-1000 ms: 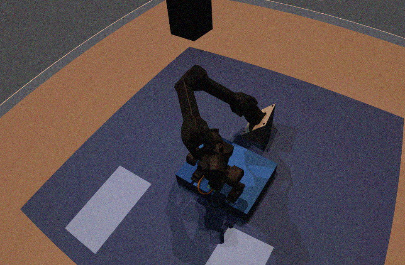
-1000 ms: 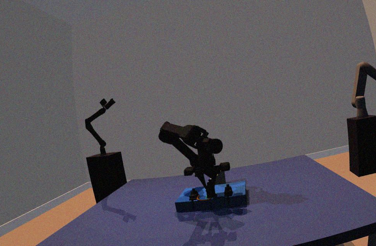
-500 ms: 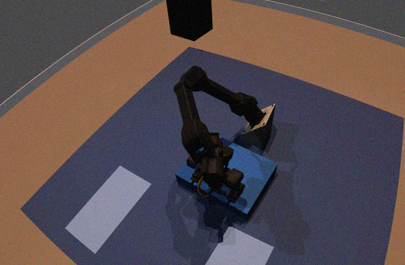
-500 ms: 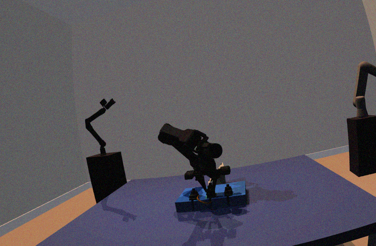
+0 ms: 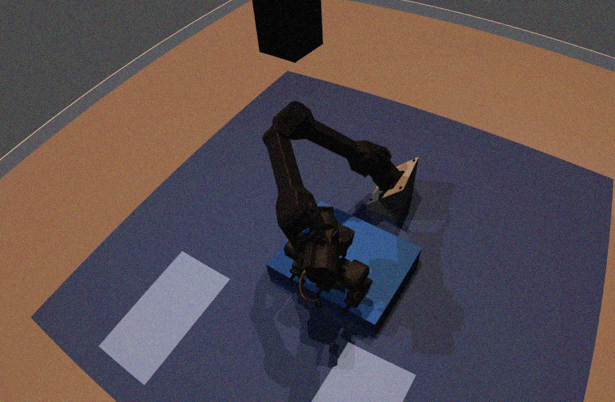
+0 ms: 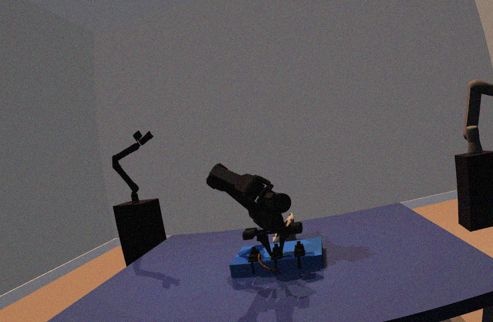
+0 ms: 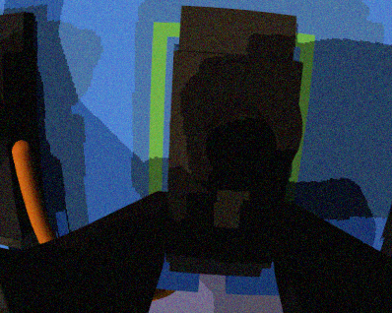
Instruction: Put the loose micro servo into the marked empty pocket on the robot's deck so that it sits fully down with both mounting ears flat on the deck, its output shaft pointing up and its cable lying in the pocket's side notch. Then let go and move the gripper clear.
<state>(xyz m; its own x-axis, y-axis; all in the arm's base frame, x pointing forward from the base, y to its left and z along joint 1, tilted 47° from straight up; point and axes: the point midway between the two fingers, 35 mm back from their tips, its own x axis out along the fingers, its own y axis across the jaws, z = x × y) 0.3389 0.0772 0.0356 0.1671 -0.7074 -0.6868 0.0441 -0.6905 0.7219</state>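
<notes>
My gripper tip is 120 mm past the blue deck, 30 mm above it and 10 mm to the left of it.
</notes>
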